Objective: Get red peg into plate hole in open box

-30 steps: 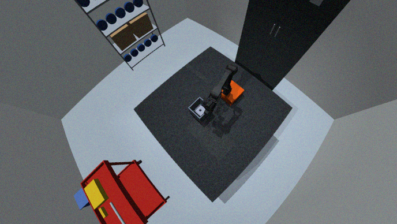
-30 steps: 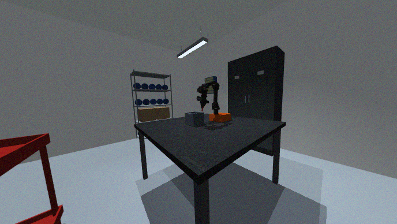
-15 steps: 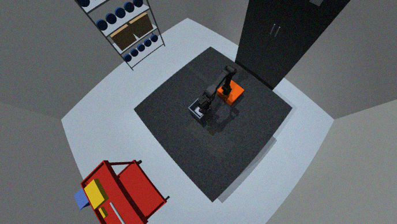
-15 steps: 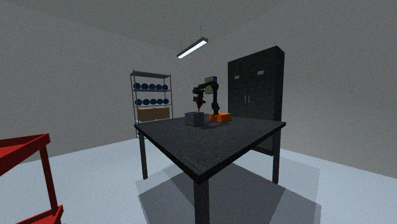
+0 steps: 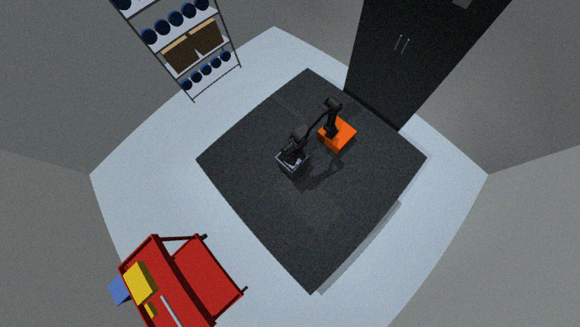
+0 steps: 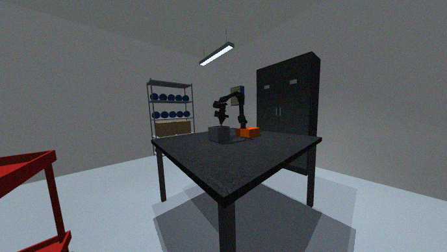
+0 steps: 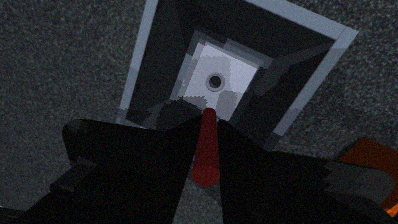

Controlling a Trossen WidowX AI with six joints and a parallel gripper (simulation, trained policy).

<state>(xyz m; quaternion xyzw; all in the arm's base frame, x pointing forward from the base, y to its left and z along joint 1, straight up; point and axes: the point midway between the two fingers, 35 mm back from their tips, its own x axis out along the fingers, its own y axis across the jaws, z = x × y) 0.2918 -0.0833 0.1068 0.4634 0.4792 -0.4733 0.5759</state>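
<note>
The red peg is 1 cm to the left of my gripper tip and 1 cm above it. The rest, counted from my gripper tip: plate (12 cm below, 2 cm to the right, 1 cm ahead).
</note>
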